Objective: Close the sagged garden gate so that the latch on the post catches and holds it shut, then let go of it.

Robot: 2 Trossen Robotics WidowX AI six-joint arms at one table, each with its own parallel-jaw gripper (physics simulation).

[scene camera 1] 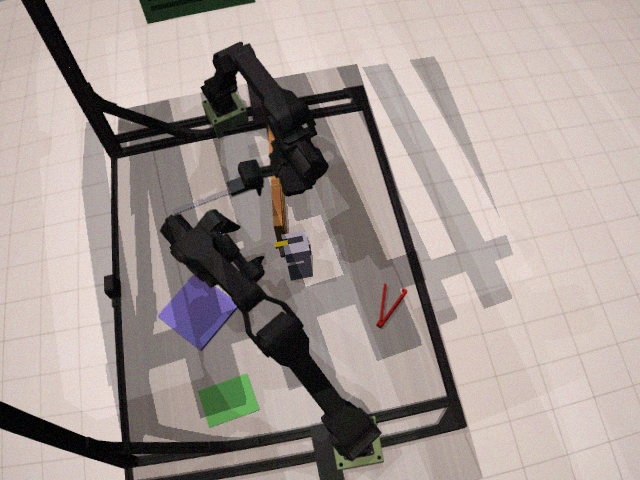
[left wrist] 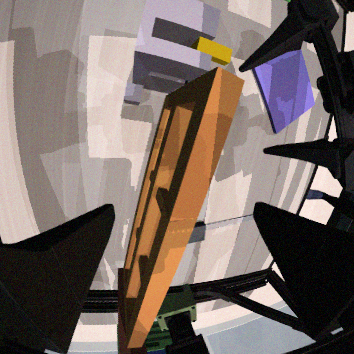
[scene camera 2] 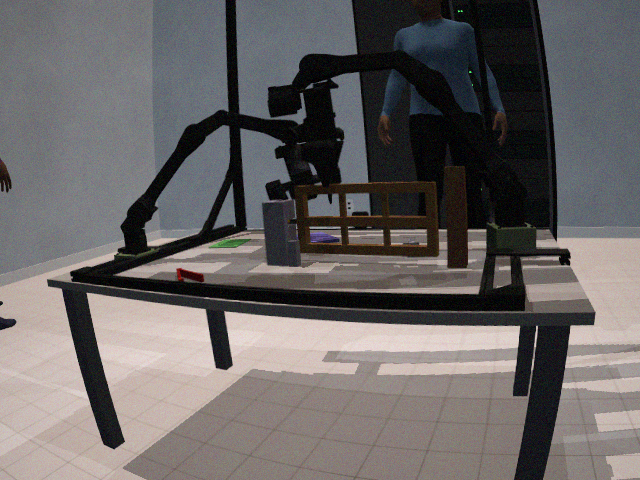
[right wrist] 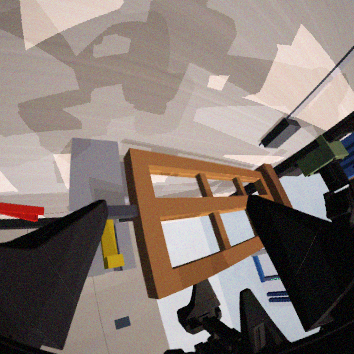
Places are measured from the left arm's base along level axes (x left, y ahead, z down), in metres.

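Pixels of known places: left gripper, between the fingertips: point(scene camera 1: 277, 190) point(left wrist: 185, 210) point(scene camera 2: 329, 180) point(right wrist: 217, 277); right gripper, between the fingertips: point(scene camera 1: 251, 242) point(left wrist: 252, 110) point(scene camera 2: 312, 208) point(right wrist: 178, 204); left arm's base, origin of its link: point(scene camera 1: 223, 105) point(left wrist: 177, 318) point(scene camera 2: 510, 225) point(right wrist: 327, 165); right arm's base, origin of its link: point(scene camera 1: 356, 442) point(scene camera 2: 136, 251).
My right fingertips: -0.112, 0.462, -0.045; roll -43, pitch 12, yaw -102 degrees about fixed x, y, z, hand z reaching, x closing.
Ahead of a thing's pixels: the offset from my right fingertips to its middle, as dx, dy, dz. "spot": to the spot under its first point.
The orange-brown gate {+0.139, -0.087, +0.024} point(scene camera 1: 279, 206) point(scene camera 2: 367, 221) point(left wrist: 190, 195) point(right wrist: 190, 207) stands between a brown hinge post {spot: +0.219, -0.309, +0.008} point(scene camera 2: 456, 217) point(right wrist: 276, 185) and the grey latch post {spot: +0.079, +0.089, +0.026} point(scene camera 1: 299, 263) point(scene camera 2: 278, 232) point(right wrist: 95, 165). A dark bar {spot: +0.055, +0.036, +0.019} point(right wrist: 121, 211) spans from the gate's free end to the latch post, beside the yellow latch piece {spot: +0.056, +0.052, -0.027} point(scene camera 1: 281, 244) point(left wrist: 215, 50) point(right wrist: 109, 240). Whether it is caught is unclear. My left gripper point(left wrist: 185, 210) point(right wrist: 217, 277) is open and empty above the gate. My right gripper point(scene camera 1: 250, 242) point(right wrist: 178, 204) is open and empty, off the gate's free-end side.
A purple square {spot: -0.183, +0.063, +0.099} point(scene camera 1: 199, 315) point(left wrist: 287, 90) lies under the right arm in scene camera 1. A green sheet {-0.205, +0.280, +0.108} point(scene camera 1: 228, 400) point(scene camera 2: 230, 242) and a red V-shaped piece {spot: +0.226, +0.266, +0.093} point(scene camera 1: 392, 308) point(scene camera 2: 190, 274) lie on the table. A black frame point(scene camera 1: 403, 227) borders the table.
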